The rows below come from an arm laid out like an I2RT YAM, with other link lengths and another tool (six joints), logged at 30 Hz.
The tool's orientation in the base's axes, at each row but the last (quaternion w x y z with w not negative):
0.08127, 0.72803, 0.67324, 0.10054
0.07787, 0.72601, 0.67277, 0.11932
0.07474, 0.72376, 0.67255, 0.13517
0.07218, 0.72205, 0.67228, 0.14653
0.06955, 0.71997, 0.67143, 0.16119
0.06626, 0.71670, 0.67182, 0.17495
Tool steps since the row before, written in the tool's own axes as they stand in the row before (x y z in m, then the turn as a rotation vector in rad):
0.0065, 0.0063, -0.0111, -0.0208, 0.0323, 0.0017
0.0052, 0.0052, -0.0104, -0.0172, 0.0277, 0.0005
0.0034, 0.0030, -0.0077, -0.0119, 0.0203, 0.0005
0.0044, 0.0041, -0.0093, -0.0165, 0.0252, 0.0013
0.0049, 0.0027, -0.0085, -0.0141, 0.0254, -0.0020
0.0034, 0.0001, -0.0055, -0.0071, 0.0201, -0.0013
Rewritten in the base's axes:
0.0037, 0.0058, 0.0126, 0.0300, -0.0233, 0.0058
0.0024, 0.0043, 0.0118, 0.0255, -0.0194, 0.0059
0.0008, 0.0026, 0.0085, 0.0188, -0.0135, 0.0043
0.0013, 0.0032, 0.0105, 0.0235, -0.0184, 0.0045
0.0000, 0.0036, 0.0095, 0.0227, -0.0164, 0.0080
-0.0017, 0.0026, 0.0057, 0.0182, -0.0090, 0.0067

